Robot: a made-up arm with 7 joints.
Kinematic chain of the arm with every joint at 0, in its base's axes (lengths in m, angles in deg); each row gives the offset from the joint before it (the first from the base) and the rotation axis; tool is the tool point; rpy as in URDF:
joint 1: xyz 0 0 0.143 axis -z
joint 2: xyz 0 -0.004 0.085 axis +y
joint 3: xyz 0 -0.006 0.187 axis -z
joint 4: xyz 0 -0.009 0.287 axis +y
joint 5: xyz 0 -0.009 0.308 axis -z
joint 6: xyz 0 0 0.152 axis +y
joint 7: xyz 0 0 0.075 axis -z
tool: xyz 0 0 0 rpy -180 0 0
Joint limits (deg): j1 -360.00..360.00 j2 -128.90..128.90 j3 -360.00..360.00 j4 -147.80..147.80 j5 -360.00..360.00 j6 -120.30..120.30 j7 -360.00..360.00
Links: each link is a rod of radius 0.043 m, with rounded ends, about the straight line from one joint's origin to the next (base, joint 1, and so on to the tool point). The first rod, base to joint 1, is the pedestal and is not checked.
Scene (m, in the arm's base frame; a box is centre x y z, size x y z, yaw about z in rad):
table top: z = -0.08
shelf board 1: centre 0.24 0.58 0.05 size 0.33 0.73 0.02 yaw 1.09
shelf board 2: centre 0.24 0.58 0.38 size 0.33 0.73 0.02 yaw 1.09
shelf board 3: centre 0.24 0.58 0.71 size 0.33 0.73 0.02 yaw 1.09
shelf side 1: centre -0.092 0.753 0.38 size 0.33 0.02 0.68 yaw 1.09
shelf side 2: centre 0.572 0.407 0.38 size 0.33 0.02 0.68 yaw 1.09
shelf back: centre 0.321 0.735 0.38 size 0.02 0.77 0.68 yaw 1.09
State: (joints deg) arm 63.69 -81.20 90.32 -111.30 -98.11 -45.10 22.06
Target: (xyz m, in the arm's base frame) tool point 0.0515 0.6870 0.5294
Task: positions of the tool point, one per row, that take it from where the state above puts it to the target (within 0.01 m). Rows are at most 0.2 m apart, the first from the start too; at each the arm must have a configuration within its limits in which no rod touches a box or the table.
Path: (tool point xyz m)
1: 0.2492 0.3998 0.2139
2: 0.2062 0.3171 0.2140
3: 0.1599 0.2325 0.2060
4: 0.1242 0.3355 0.2970
5: 0.0358 0.4043 0.4091
6: -0.0894 0.4167 0.5294
7: -0.0564 0.5190 0.5333
8: -0.0074 0.6109 0.5305
9: 0.0515 0.6870 0.5294

